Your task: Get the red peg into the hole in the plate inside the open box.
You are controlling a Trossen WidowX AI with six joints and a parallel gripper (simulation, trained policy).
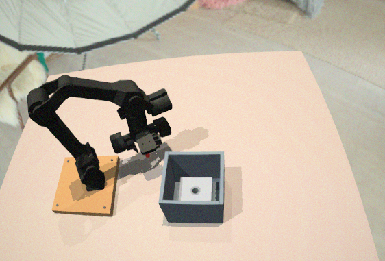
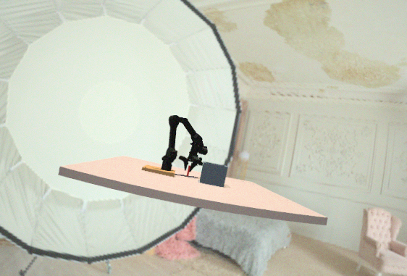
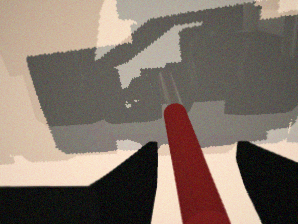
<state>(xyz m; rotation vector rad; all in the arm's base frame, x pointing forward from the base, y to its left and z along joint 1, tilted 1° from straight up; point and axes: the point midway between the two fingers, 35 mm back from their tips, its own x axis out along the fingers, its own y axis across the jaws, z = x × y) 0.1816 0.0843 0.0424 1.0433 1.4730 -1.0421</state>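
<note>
Now: gripper tip 14 cm short of the plate, 20 cm to the left of it and 1 cm below it. The rest, counted from my gripper tip: red peg: 1 cm ahead, 1 cm above.
</note>
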